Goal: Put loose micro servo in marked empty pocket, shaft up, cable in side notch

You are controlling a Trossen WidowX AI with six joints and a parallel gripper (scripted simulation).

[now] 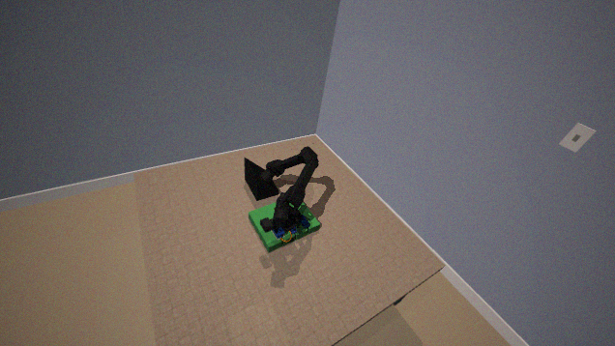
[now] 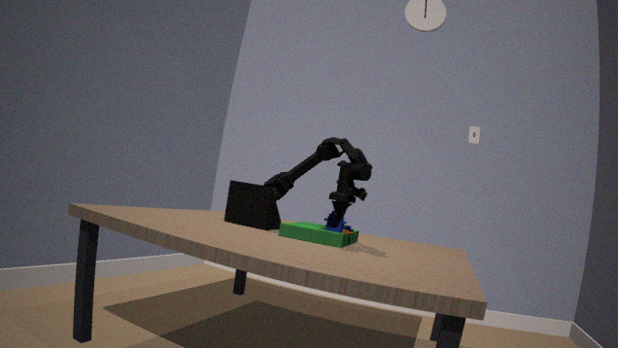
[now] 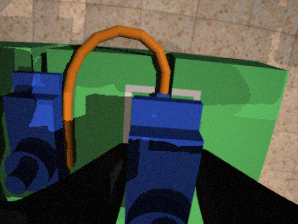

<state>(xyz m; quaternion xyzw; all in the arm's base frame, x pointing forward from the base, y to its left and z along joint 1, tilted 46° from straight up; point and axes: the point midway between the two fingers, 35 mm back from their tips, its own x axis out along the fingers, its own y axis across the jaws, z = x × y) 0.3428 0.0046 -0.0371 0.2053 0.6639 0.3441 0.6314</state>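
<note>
My gripper tip is now 130 mm past the green deck, 70 mm above it and 50 mm to the right of it.
</note>
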